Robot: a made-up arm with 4 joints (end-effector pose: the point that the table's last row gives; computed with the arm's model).
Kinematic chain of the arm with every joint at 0, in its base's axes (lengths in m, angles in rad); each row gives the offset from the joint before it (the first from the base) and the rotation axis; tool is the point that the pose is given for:
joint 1: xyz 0 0 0.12 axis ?
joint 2: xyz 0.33 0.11 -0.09 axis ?
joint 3: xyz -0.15 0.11 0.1 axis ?
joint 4: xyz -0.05 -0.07 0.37 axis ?
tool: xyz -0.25 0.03 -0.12
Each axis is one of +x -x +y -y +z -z.
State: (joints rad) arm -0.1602 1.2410 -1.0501 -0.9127
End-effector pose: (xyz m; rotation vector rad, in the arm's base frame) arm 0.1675 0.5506 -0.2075 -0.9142 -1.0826 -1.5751
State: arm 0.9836 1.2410 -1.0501 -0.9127
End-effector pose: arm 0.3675 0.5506 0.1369 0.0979 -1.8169 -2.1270
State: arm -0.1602 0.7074 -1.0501 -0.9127
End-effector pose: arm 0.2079 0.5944 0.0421 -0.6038 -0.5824 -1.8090
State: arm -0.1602 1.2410 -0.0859 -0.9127
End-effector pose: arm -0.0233 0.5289 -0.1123 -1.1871 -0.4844 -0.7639
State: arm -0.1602 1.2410 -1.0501 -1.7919
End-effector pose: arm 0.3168 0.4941 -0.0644 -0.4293 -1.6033 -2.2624
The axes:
joint 1: -y
joint 2: -x
joint 3: +z
joint 4: +z

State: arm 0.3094 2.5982 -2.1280 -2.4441
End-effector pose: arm 0.2539 0.3443 -0.1740 -1.7521 1.8483 0.2749
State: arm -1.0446 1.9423 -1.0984 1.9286
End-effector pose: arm -0.2023 0.4512 0.1134 -1.4499 1.4633 1.5382
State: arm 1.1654 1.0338 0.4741 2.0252
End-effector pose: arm -0.0615 0.3346 0.5269 -1.4207 0.5850 1.4664
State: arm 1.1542 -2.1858 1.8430 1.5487
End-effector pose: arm 0.3888 -0.2413 0.5062 0.8164 1.6888 -0.7691
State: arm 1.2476 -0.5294 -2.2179 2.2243
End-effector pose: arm -0.3371 0.1236 0.1318 0.4545 -1.2184 0.3353
